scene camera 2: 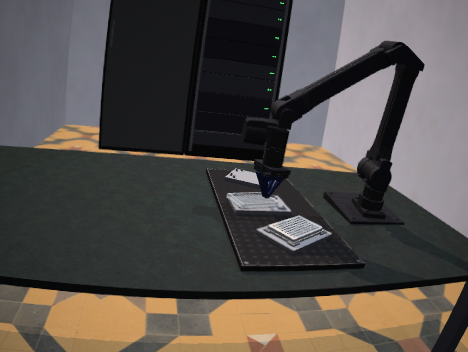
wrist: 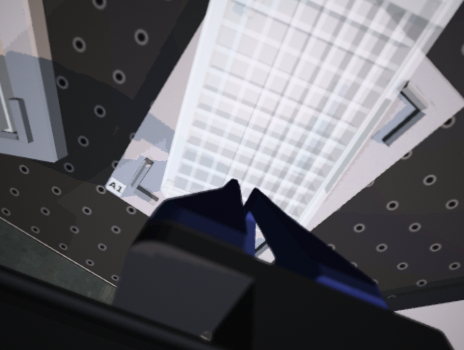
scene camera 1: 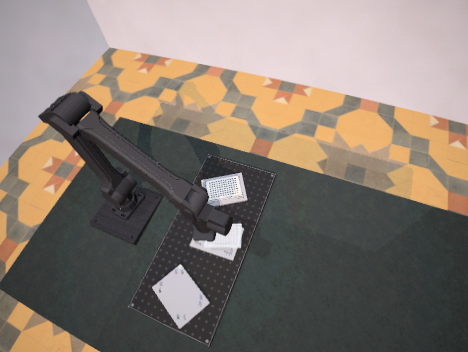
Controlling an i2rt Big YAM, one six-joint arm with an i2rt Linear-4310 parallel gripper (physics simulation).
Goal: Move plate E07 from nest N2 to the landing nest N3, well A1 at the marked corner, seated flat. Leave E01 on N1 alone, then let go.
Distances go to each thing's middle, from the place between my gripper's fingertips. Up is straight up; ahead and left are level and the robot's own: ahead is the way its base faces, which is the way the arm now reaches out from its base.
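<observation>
The nest with corner brackets [wrist: 422, 106] is 20 mm below my hand, 20 mm ahead of it and 10 mm to the left. Then there is the clear well plate [wrist: 283, 103]; my gripper is 20 mm to the right of it and 40 mm short of it.
</observation>
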